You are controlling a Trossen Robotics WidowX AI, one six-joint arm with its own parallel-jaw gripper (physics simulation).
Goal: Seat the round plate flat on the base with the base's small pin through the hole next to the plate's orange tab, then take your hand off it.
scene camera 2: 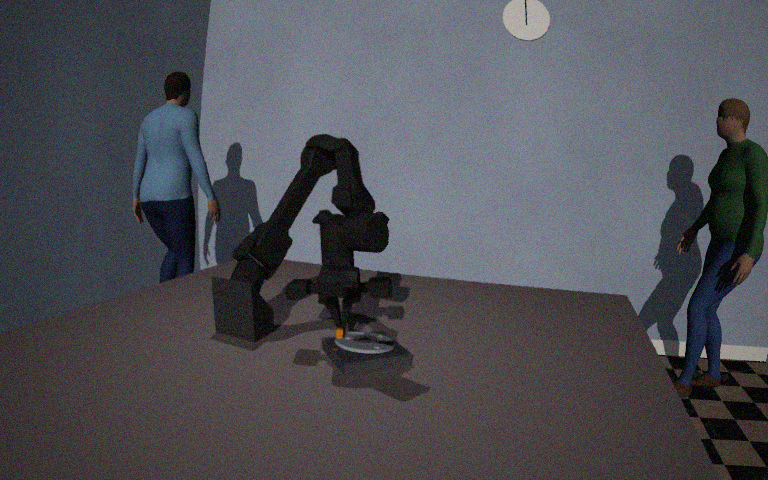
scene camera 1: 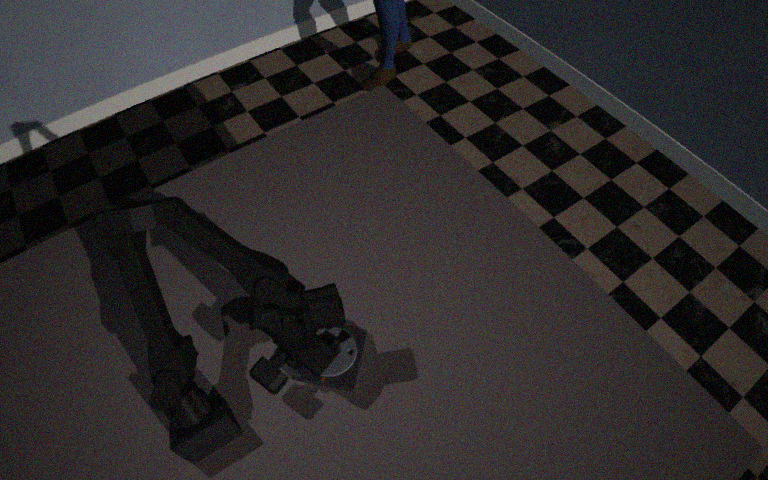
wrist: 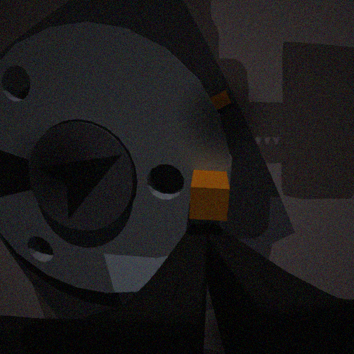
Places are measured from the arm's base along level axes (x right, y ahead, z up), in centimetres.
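Where they show: gripper, fingertip midpoint: (scene camera 2: pixel 342 334); arm's base, origin of the base link: (scene camera 2: pixel 240 292) (scene camera 1: pixel 195 421).
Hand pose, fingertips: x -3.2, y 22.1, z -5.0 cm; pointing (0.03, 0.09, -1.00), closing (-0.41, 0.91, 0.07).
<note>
Things, the pixels of their top centre, and the offset from my fingertips. Level surfaces: height alone.
- pale grey round plate, middle of its top: (scene camera 2: pixel 365 330) (scene camera 1: pixel 328 346) dx +0.2, dy +4.9, dz +1.8 cm
- dark square base, middle of its top: (scene camera 2: pixel 365 338) (scene camera 1: pixel 329 349) dx +0.3, dy +4.9, dz +0.2 cm
- plate's orange tab, middle of its top: (scene camera 2: pixel 340 328) dx +1.8, dy +0.6, dz +1.8 cm
- brown table, its level: dz -3.6 cm
The pale grey round plate (scene camera 1: pixel 346 362) (scene camera 2: pixel 362 346) (wrist: pixel 115 100) lies over the dark square base (scene camera 2: pixel 368 365) (wrist: pixel 247 175), with the base's corners showing beyond its rim. In scene camera 2 it looks slightly raised from the base. The plate's orange tab (scene camera 2: pixel 339 333) (wrist: pixel 210 202) stands at its rim. The hole (wrist: pixel 166 180) next to the tab looks dark, and no pin tip can be made out in it. A small orange mark (wrist: pixel 221 100) is on the base, away from the tab. My gripper (scene camera 2: pixel 344 329) (wrist: pixel 202 234) is shut and empty, its fingertips right beside the tab; contact is unclear.
The arm's mount (scene camera 1: pixel 203 433) (scene camera 2: pixel 235 308) stands on the brown table (scene camera 1: pixel 509 339) (scene camera 2: pixel 198 418). One person in light blue (scene camera 2: pixel 169 152) and one in green (scene camera 2: pixel 736 192) stand beyond the table. Arm shadows fall around the base.
</note>
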